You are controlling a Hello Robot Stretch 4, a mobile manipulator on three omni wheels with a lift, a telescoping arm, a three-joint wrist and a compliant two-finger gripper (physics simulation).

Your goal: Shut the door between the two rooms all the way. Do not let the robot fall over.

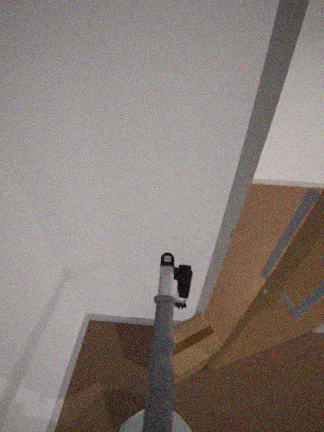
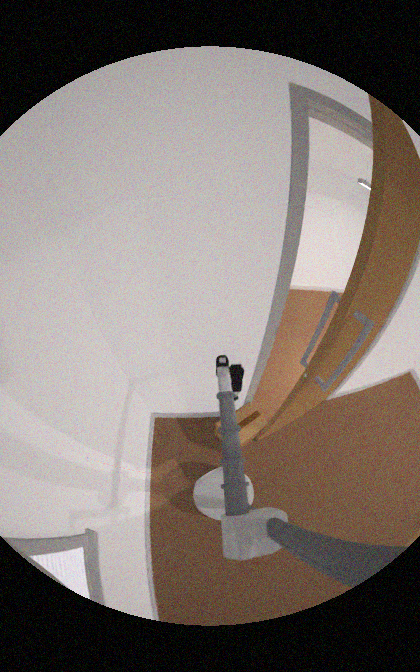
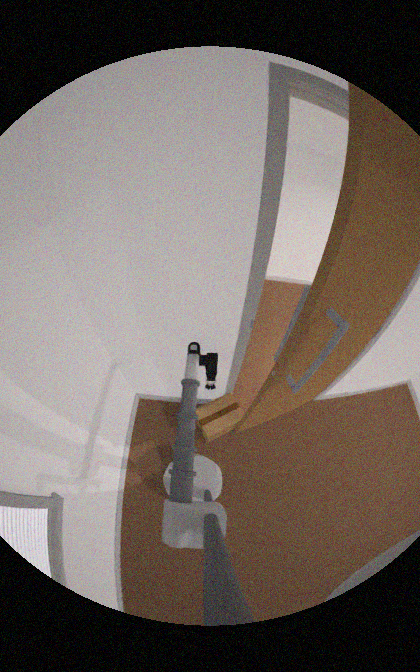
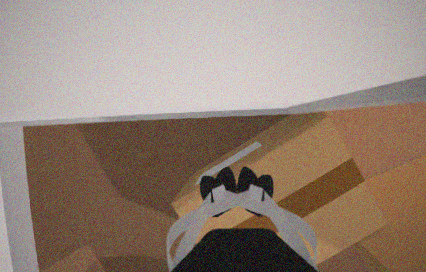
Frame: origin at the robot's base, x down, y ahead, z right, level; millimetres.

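Where they show: gripper, between the fingertips: [image 1: 180, 306] [image 3: 209, 387] [image 4: 236, 182]; robot's base, origin of its link: [image 2: 222, 492] [image 3: 193, 479].
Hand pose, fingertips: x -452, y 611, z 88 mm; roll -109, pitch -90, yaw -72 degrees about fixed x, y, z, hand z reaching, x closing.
Each offset is from my fingertips to the top centre of the thing. "pt": to the spot under its first point.
The brown door [image 1: 265, 325] [image 2: 395, 200] [image 3: 375, 240] [image 4: 407, 210] stands open at the right, with the other room's orange floor showing between its edge and the grey door frame [image 1: 255, 145] [image 2: 298, 175] [image 3: 276, 150]. A grey bar handle [image 2: 350, 360] [image 3: 322, 357] is on its near face, and another handle @(pt dy -95, dx -672, dz +271 mm) [image 2: 320, 330] shows on the far side. My gripper [image 1: 180, 304] [image 2: 236, 397] [image 3: 210, 386] [image 4: 236, 182] points downward left of the doorway, apart from the door, its fingertips together and empty.
A cardboard box @(dy -109, dx +202, dz +78 mm) [image 1: 200, 352] [image 3: 220, 425] [image 4: 325, 150] with a dark tape strip lies on the floor beside the door's lower edge, below my gripper. A white wall stands behind and left of the arm. A window [image 2: 65, 565] [image 3: 25, 530] is at lower left.
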